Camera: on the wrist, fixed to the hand. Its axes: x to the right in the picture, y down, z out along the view.
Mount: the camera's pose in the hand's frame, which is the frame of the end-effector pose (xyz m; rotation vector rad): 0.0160 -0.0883 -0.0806 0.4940 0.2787 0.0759
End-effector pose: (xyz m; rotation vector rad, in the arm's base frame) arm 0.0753 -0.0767 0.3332 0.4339 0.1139 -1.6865
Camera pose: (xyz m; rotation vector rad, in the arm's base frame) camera 0.0055 -0.0510 0.2382 1.0306 -0.1190 -1.5637
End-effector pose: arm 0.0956 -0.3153 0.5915 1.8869 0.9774 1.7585
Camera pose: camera -0.0034 -0.2580 0.5534 -1.8786 -1.4820 -1.8708
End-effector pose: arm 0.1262 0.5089 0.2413 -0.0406 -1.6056 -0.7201
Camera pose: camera 0.1568 0.3946 0.2178 0.3425 -1.4635 -0.2423
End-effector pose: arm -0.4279 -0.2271 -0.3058 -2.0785 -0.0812 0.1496
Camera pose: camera -0.4003 -0.2515 -0.1909 -1.5909 0.1882 -0.0710
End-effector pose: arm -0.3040 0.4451 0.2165 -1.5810 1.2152 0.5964
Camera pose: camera -0.2326 0.3634 0.2692 -1.2239 1.4987 0.1018
